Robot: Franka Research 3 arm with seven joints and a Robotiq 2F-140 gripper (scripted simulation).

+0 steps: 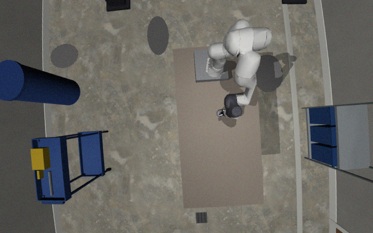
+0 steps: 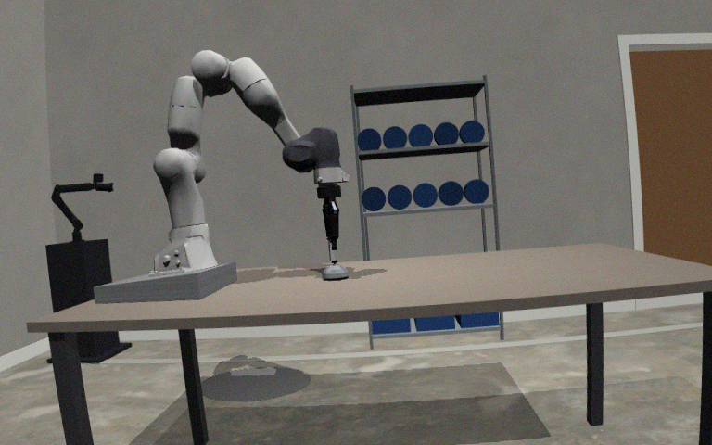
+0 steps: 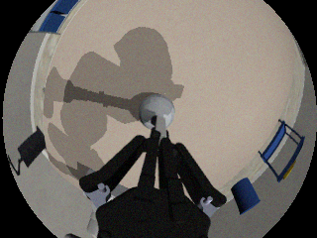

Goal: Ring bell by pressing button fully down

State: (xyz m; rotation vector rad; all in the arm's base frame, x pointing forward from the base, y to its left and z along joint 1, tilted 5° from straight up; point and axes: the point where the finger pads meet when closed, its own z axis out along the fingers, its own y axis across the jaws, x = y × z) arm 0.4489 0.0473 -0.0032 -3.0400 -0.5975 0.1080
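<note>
Now: hand 1 cm to the right of the bell button and 4 cm above it. Also, from my hand: bell (1 cm to the left, 6 cm below).
</note>
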